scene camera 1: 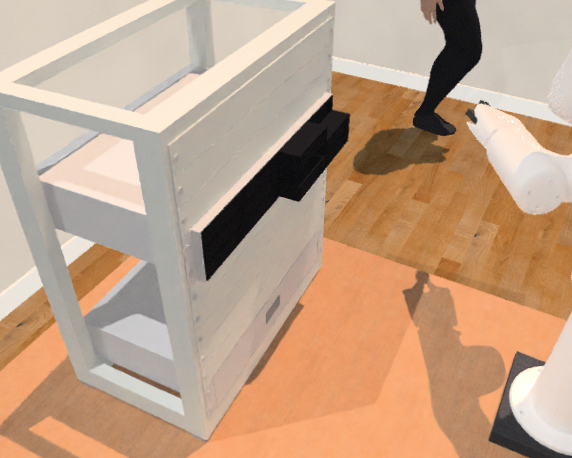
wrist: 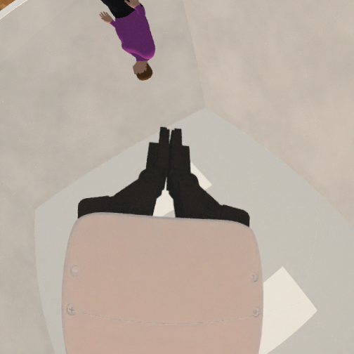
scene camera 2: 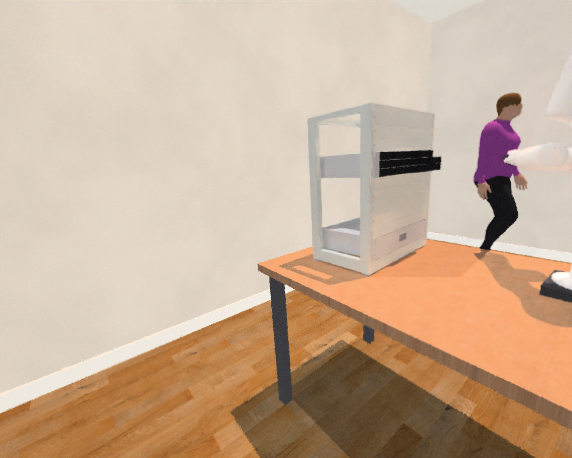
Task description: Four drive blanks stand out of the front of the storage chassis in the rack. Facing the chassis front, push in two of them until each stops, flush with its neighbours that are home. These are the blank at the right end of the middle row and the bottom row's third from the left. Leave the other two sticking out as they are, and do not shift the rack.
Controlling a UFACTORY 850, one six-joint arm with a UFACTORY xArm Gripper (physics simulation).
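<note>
The storage chassis sits in the pale rack, its black front facing the arm. In scene camera 1, dark blanks stand out around the middle and toward the far right end of that front. They merge black on black, so I cannot tell their rows and columns. In scene camera 2, a blank juts past the far end. My gripper is shut and empty, in the air well apart from the front. The wrist view does not show the chassis.
The rack stands on the orange table. A lower panel with a grey handle is under the chassis. The arm's black base plate is at the right. A person stands beyond the table.
</note>
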